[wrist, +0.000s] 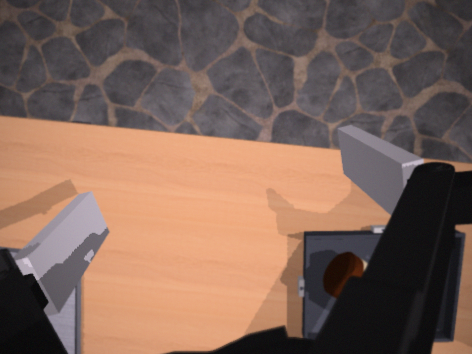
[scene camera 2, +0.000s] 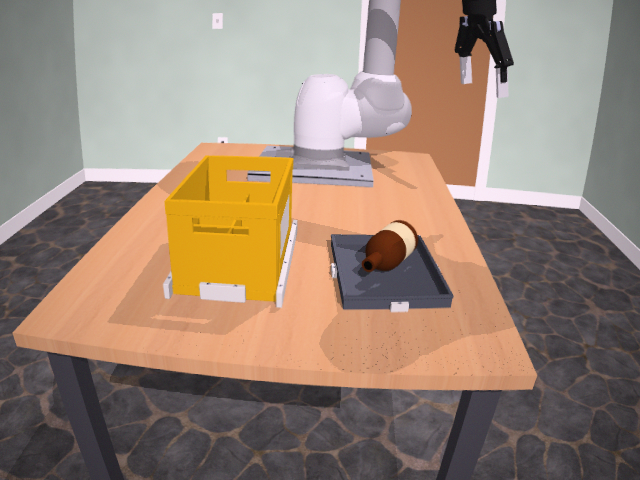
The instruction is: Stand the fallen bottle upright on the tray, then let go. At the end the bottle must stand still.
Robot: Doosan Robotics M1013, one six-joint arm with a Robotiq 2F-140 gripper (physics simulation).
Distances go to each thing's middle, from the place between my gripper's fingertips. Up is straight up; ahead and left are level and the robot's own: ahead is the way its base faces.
Right now the brown bottle [scene camera 2: 384, 251] is 290 mm below my hand, 230 mm to the right of it and 220 mm ahead of it. From my hand the other things lie so: yellow crate [scene camera 2: 219, 231] 520 mm to the right, 250 mm below, 210 mm ahead; then dark grey tray [scene camera 2: 417, 280] 320 mm below, 250 mm ahead, 240 mm to the right.
